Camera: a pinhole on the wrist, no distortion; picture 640 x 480 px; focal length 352.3 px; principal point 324.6 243.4 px. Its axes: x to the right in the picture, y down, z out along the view. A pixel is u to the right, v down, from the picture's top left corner.
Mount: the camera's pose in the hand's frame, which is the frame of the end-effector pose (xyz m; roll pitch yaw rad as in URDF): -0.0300 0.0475 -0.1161 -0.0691 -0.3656 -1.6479
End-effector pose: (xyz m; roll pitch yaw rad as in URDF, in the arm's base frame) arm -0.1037 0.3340 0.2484 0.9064 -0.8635 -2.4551
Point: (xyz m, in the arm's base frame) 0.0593 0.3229 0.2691
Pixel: 144 102
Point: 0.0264 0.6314 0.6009
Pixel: 308 278
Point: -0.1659 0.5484 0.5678
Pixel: 407 385
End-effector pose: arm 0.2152 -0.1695 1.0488 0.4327 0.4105 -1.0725
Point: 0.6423 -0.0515 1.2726
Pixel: outside the picture
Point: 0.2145 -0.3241 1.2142
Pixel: 484 322
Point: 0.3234 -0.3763 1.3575
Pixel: 366 302
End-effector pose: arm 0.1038 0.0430 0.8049 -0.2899 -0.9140 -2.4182
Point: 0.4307 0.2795 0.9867
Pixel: 577 171
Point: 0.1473 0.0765 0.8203
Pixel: 620 253
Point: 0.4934 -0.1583 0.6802
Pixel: 134 33
